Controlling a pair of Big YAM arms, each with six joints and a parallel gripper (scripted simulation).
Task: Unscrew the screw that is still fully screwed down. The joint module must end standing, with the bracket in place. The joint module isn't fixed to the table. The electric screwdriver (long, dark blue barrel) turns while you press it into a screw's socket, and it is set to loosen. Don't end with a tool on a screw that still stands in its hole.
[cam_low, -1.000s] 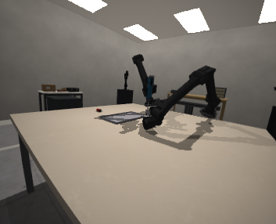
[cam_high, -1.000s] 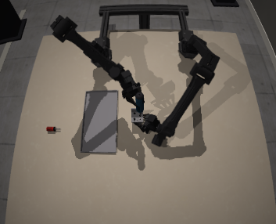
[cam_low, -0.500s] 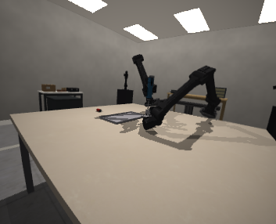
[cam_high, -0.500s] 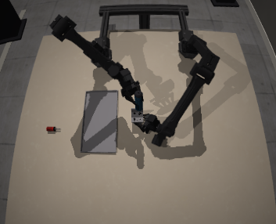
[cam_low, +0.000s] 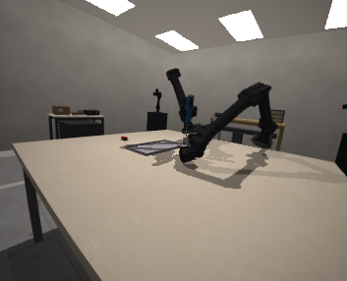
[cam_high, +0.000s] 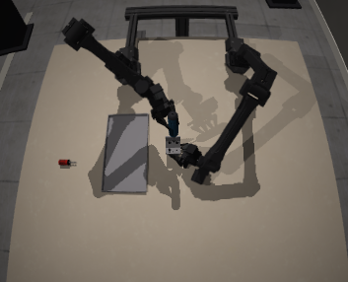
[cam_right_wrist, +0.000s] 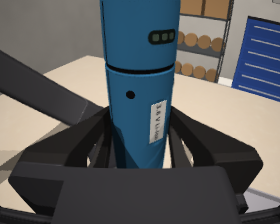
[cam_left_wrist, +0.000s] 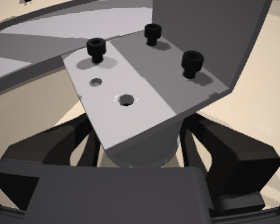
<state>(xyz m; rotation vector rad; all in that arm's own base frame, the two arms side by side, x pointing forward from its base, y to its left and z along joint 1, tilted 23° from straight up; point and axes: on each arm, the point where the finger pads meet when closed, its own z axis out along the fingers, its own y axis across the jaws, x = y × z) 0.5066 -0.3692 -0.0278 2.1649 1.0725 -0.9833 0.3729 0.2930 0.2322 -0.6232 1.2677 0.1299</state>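
My left hand is 10 mm below the joint module. Also, from my left hand: grey bracket: 50 mm above; then flat grey tray: 240 mm to the right, 30 mm behind, 20 mm below; then red-handled tool: 550 mm to the right, 10 mm below.
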